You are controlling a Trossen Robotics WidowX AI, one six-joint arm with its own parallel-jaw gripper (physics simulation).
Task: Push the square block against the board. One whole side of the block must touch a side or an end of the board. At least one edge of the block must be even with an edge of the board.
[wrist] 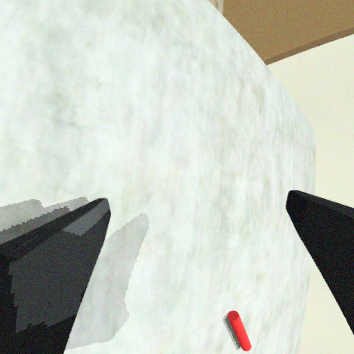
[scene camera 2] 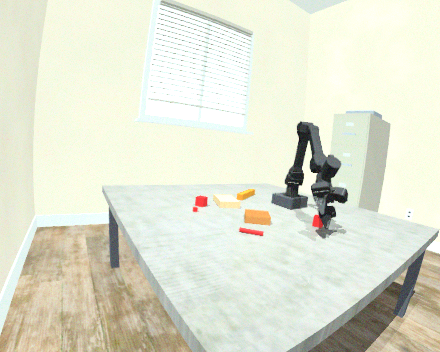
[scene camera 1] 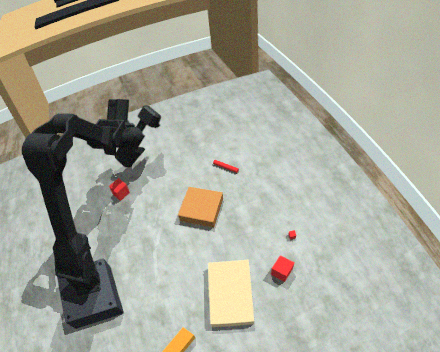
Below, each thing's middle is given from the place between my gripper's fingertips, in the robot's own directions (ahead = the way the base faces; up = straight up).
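My gripper is 6 cm above the square block (scene camera 1: 200,206), 7 cm short of it and 27 cm to the left of it. Then there is the pale tan board (scene camera 1: 230,294), which is 53 cm to the right of my hand, 6 cm ahead of it and 6 cm below it.
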